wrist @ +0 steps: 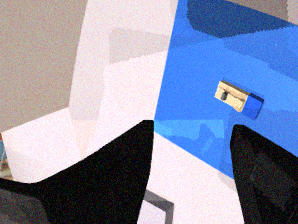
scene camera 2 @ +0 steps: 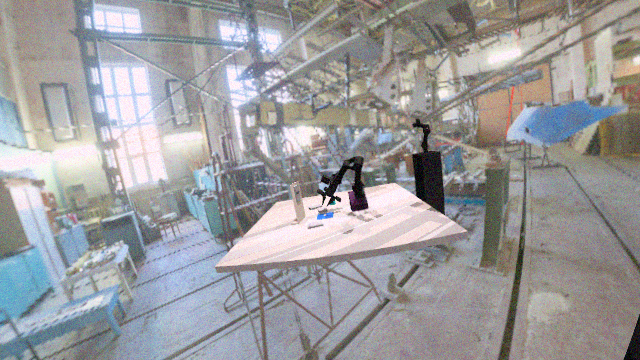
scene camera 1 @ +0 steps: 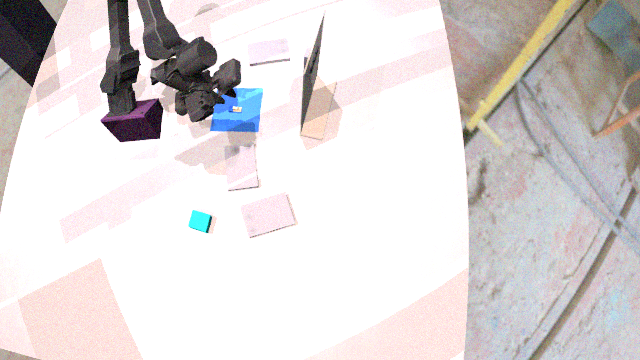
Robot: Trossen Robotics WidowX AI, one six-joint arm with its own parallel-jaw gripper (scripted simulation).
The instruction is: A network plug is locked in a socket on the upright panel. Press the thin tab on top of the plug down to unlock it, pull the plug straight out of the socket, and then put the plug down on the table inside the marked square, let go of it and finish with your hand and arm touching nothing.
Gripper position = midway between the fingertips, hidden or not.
Note:
In view: the gripper (scene camera 1: 230,99), a network plug (wrist: 250,105), an upright panel (scene camera 1: 318,90) and a blue square (scene camera 1: 247,120).
The gripper is seen too in the wrist view (wrist: 193,132). The blue square shows as well in the wrist view (wrist: 247,50).

